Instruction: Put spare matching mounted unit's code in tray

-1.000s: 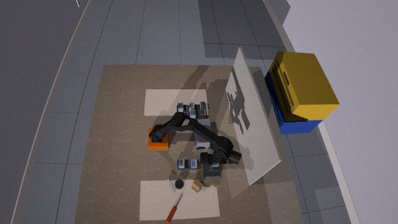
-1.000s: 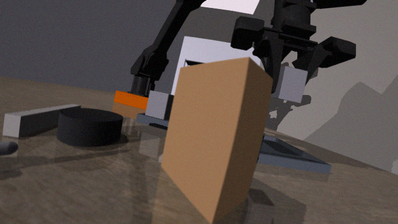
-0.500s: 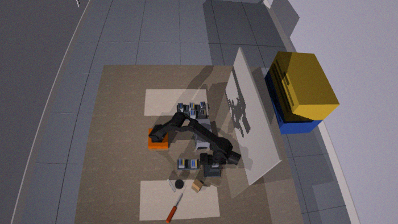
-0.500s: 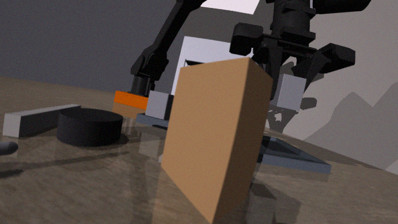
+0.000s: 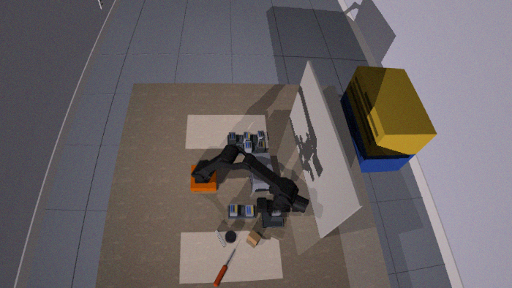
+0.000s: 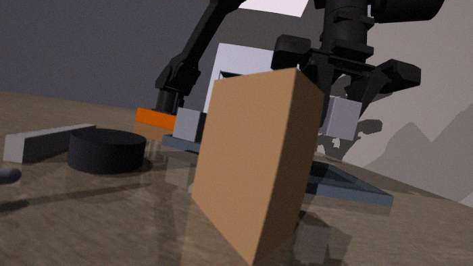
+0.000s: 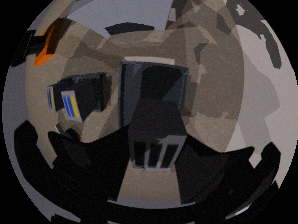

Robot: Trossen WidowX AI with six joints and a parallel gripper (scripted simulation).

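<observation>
Right now my gripper tip is 60 mm above the tray and 10 mm past it. From my gripper tip the other things lie so: grey mounted unit: 210 mm to the left, 50 mm behind, 10 mm below; grey spare: 30 mm above; tan box: 110 mm to the right, 100 mm behind, 30 mm below.
</observation>
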